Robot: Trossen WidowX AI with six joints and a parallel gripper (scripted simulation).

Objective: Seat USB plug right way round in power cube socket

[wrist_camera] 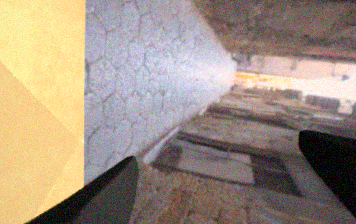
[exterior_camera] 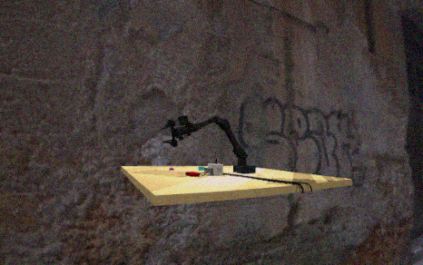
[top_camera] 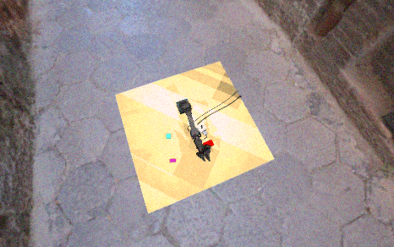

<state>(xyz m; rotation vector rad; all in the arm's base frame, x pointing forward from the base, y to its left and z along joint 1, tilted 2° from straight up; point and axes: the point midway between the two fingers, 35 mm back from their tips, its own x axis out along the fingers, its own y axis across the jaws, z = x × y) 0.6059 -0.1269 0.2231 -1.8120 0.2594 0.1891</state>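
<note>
The USB plug lies 340 mm behind my gripper tip, 170 mm to the left of it and 170 mm below it. Also, from my gripper tip: cyan block (450 mm behind, 240 mm below, 150 mm to the right); red block (250 mm below, 160 mm behind, 140 mm to the left); purple block (250 mm below, 240 mm to the right, 220 mm behind).
</note>
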